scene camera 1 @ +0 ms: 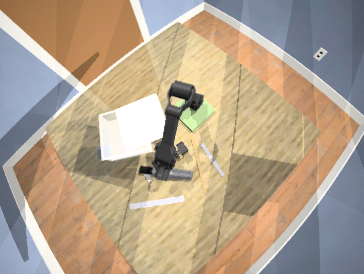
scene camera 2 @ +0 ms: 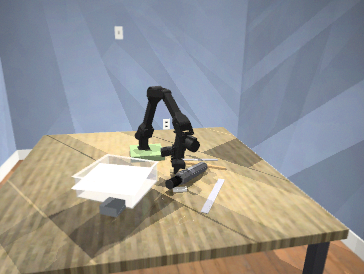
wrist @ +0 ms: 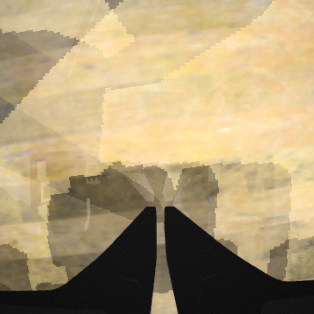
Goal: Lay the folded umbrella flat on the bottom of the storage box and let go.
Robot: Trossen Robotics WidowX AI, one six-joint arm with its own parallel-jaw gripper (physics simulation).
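The folded umbrella, grey with a black handle, is outside the storage box, at the table's middle. The gripper points down right at the umbrella, near its handle end, and partly covers it in scene camera 1. In the wrist view the black fingers are nearly together, with a narrow gap and no object visible between them. The umbrella does not show in the wrist view. The storage box has pale translucent walls and stands beside the umbrella; a white sheet-like surface covers much of it.
A green block is by the arm's base. A small white piece lies by the handle. A white strip, a thin grey strip and an orange stick lie around. A grey block is beside the box.
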